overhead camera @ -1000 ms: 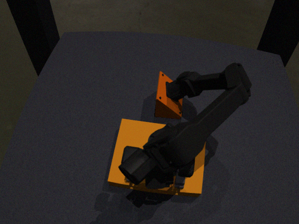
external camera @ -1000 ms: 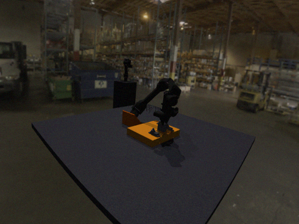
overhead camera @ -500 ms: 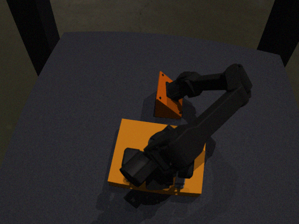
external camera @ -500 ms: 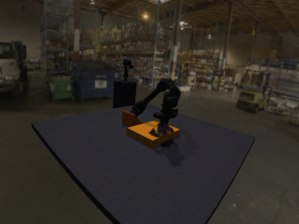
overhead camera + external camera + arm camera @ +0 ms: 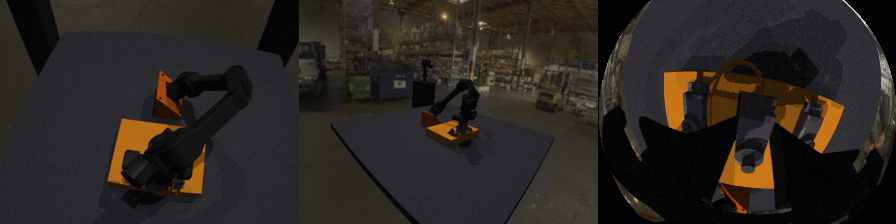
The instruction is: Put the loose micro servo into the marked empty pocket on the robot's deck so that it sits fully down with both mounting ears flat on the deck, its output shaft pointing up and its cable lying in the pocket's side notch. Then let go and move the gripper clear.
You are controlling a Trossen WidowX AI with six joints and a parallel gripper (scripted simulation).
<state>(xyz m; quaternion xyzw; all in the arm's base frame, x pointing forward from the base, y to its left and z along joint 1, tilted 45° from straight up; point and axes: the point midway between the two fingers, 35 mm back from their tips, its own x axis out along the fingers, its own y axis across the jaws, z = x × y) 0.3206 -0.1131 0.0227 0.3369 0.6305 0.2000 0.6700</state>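
Now: gripper tip 12 cm past the orange deck, 6 cm above it and 2 cm to the right of it.
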